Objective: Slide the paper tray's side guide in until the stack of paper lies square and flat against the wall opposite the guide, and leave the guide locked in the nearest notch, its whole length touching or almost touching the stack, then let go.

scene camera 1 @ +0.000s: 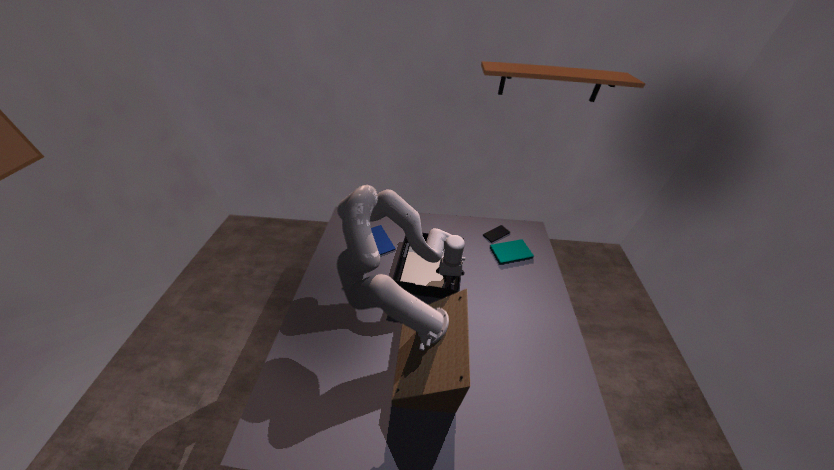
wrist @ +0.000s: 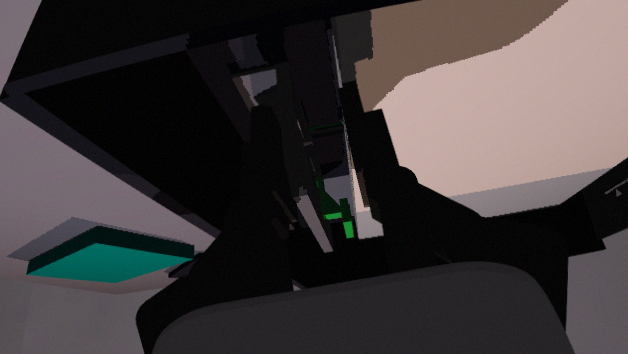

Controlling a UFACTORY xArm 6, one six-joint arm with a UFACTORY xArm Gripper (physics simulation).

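Places are measured from the arm's base along level axes (x left, y ahead, z down), in millimetres.
Pixels of known places: gripper, between the fingertips: (scene camera 1: 448,279) (wrist: 311,117); arm's base, origin of its link: (scene camera 1: 434,325).
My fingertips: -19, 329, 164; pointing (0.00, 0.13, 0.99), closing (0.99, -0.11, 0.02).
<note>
For each thing: its top centre in the pictures, then the offset to it from my fingertips, as dx, dy, dz. "*": a spot on its surface instead.
- black paper tray, centre of its top: (wrist: 518,241) (scene camera 1: 430,256) +105, +82, -48
- pale paper stack, centre of its top: (wrist: 516,154) (scene camera 1: 426,263) +122, +77, +4
- dark side guide, a spot on its surface: (wrist: 314,222) * -7, +39, -32
- green part, a spot on its surface: (wrist: 333,216) * +2, +55, -25
- teal book, centre of its top: (wrist: 107,267) (scene camera 1: 511,250) -308, +294, +29
- black item, centre of its top: (wrist: 203,269) (scene camera 1: 496,233) -226, +422, +39
- blue book, centre of its top: (scene camera 1: 375,240) +433, +199, +39
The black paper tray (scene camera 1: 420,290) (wrist: 125,174) stands under the arm. The pale paper stack (scene camera 1: 417,269) (wrist: 500,110) lies inside, partly shaded. In the wrist view the dark side guide (wrist: 314,222) stands left of the stack, with a green part (wrist: 333,216) near its lower end. A narrow gap shows between guide and stack there. My gripper (scene camera 1: 449,286) (wrist: 311,117) is partly open over the guide: one finger is left of it, the other is at the stack's near edge. A gap shows between the guide and the right finger. Fingertip contact and the notches are hidden.
A teal book (scene camera 1: 511,251) (wrist: 110,262) and a black item (scene camera 1: 496,233) lie right of the tray, a blue book (scene camera 1: 382,239) left of it. A wooden block (scene camera 1: 437,361) stands in front. A wall shelf (scene camera 1: 560,73) hangs behind.
</note>
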